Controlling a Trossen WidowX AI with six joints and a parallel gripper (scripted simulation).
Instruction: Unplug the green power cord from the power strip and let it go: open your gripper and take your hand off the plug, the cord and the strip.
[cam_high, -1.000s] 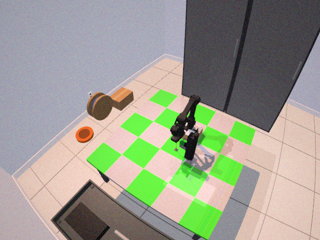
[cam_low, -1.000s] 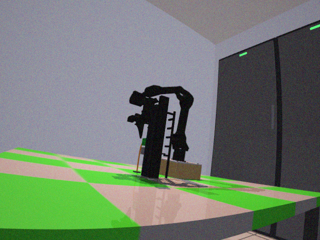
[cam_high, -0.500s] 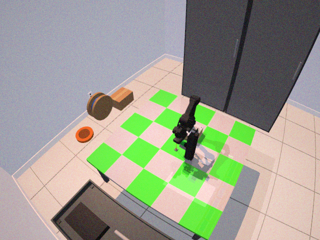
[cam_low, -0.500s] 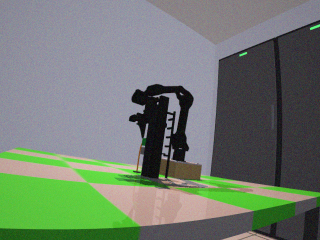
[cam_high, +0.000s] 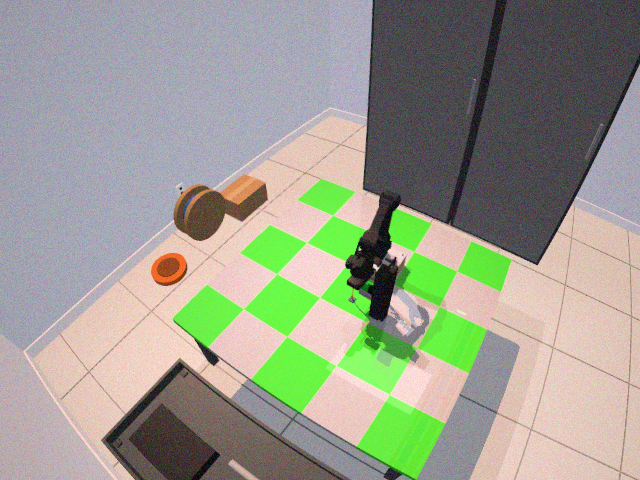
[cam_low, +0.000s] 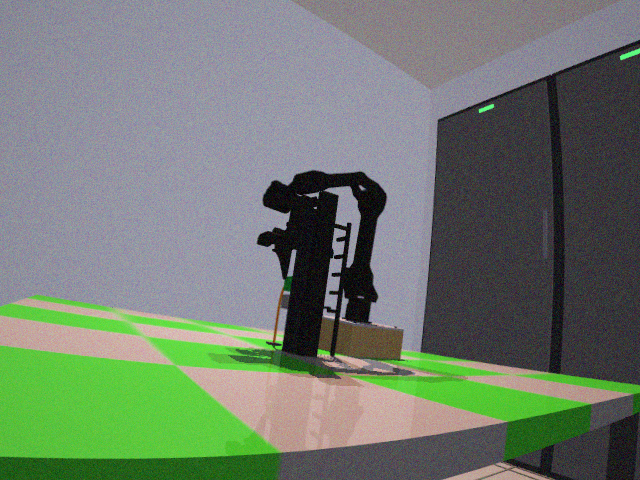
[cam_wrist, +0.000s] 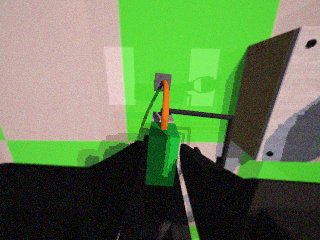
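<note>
My gripper tip is 3 cm to the right of the green plug.
</note>
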